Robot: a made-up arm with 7 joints. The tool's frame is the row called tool. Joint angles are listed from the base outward. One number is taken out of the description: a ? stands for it. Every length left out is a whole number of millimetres.
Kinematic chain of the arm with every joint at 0, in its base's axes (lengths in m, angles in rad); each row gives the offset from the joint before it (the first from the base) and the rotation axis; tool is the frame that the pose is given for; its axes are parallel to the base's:
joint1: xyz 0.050 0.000 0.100 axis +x
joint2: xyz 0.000 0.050 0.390 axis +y
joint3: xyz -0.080 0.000 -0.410 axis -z
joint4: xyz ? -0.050 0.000 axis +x
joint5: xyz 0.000 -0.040 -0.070 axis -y
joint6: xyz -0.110 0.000 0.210 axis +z
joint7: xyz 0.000 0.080 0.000 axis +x
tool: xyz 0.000 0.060 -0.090
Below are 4 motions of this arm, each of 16 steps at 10 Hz.
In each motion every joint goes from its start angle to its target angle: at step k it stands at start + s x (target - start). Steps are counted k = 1, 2, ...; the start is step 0. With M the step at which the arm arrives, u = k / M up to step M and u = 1 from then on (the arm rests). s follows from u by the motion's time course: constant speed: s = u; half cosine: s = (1 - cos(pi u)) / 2; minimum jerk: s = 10 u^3 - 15 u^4 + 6 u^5.
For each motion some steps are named. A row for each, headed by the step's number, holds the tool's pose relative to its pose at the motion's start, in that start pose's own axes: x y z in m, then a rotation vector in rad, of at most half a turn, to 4 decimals.
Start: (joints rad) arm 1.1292 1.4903 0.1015 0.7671 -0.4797 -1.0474 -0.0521
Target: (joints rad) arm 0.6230 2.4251 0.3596 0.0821 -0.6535 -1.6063 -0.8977
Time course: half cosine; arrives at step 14
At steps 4, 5, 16:
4: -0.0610 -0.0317 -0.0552 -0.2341 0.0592 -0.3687
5: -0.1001 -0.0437 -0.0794 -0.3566 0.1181 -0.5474
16: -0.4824 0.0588 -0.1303 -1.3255 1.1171 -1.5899

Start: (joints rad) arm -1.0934 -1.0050 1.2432 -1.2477 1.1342 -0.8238 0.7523
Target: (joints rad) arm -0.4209 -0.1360 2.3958 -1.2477 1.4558 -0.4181 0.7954
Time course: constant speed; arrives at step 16
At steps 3, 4, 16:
3: 0.0180 -0.0032 0.0327 -0.2237 0.2570 0.0436
4: 0.0253 -0.0041 0.0427 -0.2943 0.3454 0.0603
16: 0.1393 -0.0452 0.1443 -0.9687 1.4635 0.3761

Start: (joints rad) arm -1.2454 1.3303 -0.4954 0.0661 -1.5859 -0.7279 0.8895
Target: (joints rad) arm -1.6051 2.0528 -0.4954 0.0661 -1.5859 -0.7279 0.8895
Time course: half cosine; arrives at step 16
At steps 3, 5, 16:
3: -0.0119 -0.0037 -0.0237 -0.0116 0.0580 -0.0336
5: -0.0361 -0.0079 -0.0606 -0.0289 0.1549 -0.0856
16: -0.2588 0.0242 -0.1999 -0.0898 0.7395 -0.3012

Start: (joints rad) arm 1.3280 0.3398 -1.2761 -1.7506 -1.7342 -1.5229 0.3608
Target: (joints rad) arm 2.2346 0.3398 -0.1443 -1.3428 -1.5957 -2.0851 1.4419
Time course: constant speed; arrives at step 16
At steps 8, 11, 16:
8: -0.0043 0.0399 -0.0909 0.1481 0.3018 0.0197
11: -0.0255 0.0467 -0.1212 0.2109 0.4182 0.0404
16: -0.0789 0.0462 -0.1564 0.3291 0.6217 0.0846

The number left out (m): -0.080
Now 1 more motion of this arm.
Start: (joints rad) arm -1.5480 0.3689 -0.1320 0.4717 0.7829 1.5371 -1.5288
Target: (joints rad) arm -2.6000 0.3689 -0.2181 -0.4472 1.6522 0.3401 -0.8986
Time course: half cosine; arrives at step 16
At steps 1, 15, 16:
1: 0.0002 0.0010 0.0012 -0.0030 0.0015 0.0146
15: -0.0749 -0.0054 -0.0572 -0.2063 -0.3357 0.6327
16: -0.0743 -0.0066 -0.0593 -0.1999 -0.3423 0.6346

